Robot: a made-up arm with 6 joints.
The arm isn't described. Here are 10 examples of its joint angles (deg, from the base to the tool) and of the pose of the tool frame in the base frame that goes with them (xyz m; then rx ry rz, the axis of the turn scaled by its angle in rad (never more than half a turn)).
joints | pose
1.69 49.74 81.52 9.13 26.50 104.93 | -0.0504 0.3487 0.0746 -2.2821 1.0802 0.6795
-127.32 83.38 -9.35 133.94 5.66 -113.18 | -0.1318 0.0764 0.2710 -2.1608 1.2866 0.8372
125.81 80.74 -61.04 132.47 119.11 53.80 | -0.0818 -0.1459 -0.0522 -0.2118 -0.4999 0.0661
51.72 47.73 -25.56 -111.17 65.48 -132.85 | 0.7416 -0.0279 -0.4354 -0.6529 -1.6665 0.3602
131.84 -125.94 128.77 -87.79 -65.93 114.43 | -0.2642 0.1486 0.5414 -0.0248 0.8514 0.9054
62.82 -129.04 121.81 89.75 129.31 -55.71 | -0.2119 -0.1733 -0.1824 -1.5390 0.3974 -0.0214
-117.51 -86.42 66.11 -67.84 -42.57 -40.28 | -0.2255 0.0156 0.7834 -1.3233 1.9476 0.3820
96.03 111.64 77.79 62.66 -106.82 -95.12 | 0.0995 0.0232 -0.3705 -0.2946 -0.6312 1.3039
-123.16 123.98 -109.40 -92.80 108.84 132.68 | 0.2327 0.3308 -0.6608 1.3269 -0.2826 -0.5285
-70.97 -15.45 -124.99 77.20 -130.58 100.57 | -0.0041 0.0045 -0.0103 -2.4625 -0.6302 0.0042
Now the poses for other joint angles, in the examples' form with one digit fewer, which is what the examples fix.
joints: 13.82 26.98 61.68 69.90 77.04 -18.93
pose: -0.223 0.170 0.114 0.987 -0.166 0.261
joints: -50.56 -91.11 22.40 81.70 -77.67 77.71
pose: 0.081 -0.040 -0.077 0.003 -1.609 2.222
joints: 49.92 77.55 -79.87 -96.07 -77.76 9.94
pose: 0.293 0.215 -0.634 0.043 -0.230 -1.094
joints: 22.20 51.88 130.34 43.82 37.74 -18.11
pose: 0.300 0.282 0.057 0.629 1.206 -1.107
